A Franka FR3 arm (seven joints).
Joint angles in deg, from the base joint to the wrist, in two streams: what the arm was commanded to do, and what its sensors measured. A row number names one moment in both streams.
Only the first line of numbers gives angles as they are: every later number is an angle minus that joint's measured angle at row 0.
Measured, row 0:
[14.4 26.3 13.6 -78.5 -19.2 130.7 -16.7]
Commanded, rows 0 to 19:
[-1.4 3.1 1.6 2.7 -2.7 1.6 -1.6]
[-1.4 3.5 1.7 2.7 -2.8 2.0 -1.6]
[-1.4 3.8 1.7 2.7 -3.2 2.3 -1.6]
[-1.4 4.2 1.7 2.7 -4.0 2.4 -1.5]
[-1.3 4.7 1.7 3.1 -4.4 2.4 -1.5]
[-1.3 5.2 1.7 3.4 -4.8 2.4 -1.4]
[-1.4 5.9 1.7 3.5 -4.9 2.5 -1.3]
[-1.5 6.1 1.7 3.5 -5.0 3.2 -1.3]
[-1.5 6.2 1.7 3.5 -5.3 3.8 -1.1]
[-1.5 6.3 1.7 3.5 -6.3 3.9 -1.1]
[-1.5 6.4 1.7 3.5 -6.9 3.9 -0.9]
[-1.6 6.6 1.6 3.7 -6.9 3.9 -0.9]
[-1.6 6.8 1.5 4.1 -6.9 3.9 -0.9]
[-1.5 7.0 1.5 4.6 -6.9 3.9 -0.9]
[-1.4 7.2 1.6 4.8 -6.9 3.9 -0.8]
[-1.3 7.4 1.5 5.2 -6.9 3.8 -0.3]
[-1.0 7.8 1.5 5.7 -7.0 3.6 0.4]
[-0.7 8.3 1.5 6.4 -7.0 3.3 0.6]
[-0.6 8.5 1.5 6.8 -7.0 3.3 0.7]
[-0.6 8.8 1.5 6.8 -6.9 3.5 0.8]
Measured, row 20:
[-0.5 6.6 0.7 4.2 -5.3 3.2 -0.4]
